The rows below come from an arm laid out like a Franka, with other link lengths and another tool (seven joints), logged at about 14 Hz.
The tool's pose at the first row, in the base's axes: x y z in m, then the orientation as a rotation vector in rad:
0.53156 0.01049 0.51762 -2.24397 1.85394 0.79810
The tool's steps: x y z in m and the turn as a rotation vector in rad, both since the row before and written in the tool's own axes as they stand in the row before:
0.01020 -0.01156 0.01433 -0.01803 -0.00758 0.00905
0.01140 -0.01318 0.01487 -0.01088 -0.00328 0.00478
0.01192 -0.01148 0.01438 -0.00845 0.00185 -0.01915
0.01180 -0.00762 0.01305 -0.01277 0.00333 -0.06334
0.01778 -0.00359 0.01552 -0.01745 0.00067 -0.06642
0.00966 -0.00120 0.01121 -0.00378 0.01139 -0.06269
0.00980 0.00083 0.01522 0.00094 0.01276 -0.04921
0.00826 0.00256 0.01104 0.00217 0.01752 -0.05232
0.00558 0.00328 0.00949 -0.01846 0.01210 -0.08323
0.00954 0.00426 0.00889 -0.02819 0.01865 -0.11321
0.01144 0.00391 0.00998 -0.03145 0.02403 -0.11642
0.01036 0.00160 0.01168 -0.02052 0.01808 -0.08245
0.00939 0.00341 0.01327 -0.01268 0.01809 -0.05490
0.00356 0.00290 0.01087 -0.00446 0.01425 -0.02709
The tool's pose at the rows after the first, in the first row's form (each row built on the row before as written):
0.53904 0.01027 0.49795 -2.24162 1.86233 0.82689
0.54755 0.00965 0.47669 -2.24167 1.86702 0.84296
0.55443 0.00797 0.45594 -2.26229 1.84319 0.84773
0.55823 0.00507 0.43737 -2.31760 1.76219 0.84877
0.55891 -0.00266 0.41479 -2.37303 1.67442 0.85613
0.55797 -0.00574 0.40030 -2.42335 1.59452 0.83782
0.55432 -0.00812 0.38271 -2.46141 1.53244 0.81493
0.55077 -0.01170 0.36962 -2.50226 1.46701 0.78464
0.54670 -0.01422 0.35918 -2.56737 1.35542 0.77368
0.54435 -0.02061 0.34727 -2.65253 1.20012 0.75664
0.54398 -0.02771 0.33330 -2.73636 1.03664 0.73234
0.54502 -0.03178 0.31818 -2.78919 0.91845 0.71081
0.54438 -0.03616 0.30217 -2.82445 0.83973 0.68700
0.54121 -0.03780 0.29092 -2.84247 0.80157 0.66669

